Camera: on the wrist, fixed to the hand. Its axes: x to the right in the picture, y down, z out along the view.
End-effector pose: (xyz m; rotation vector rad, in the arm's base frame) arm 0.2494 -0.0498 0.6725 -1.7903 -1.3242 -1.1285
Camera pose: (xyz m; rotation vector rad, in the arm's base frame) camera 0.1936 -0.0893 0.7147 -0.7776 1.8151 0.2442
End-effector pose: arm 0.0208 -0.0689 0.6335 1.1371 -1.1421 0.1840
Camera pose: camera 0.0956 -0.0420 0.6218 -1.6180 -0.7765 2.4311
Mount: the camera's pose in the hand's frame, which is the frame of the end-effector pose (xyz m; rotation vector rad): 0.0147 -0.0418 -0.0670 0.0298 -0.9414 -2.9269
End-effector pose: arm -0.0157 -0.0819 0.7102 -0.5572 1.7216 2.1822
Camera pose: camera -0.0016 -0.1373 0.6538 -0.7067 -0.4203 -0.1365
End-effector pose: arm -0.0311 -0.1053 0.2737 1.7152 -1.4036 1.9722
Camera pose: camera -0.0539 -0.0404 0.3152 1.6351 1.2471 -0.5667
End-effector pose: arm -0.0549 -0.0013 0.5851 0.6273 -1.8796 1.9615
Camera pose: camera -0.0497 0.0672 0.6268 2.0986 0.3482 -0.5058
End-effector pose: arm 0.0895 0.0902 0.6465 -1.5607 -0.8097 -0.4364
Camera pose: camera 0.0817 0.0284 0.6972 -0.7038 2.2944 1.0358
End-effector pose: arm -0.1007 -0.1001 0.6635 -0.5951 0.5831 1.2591
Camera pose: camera -0.0620 -0.1450 0.6093 -0.1791 -1.0567 -1.3480
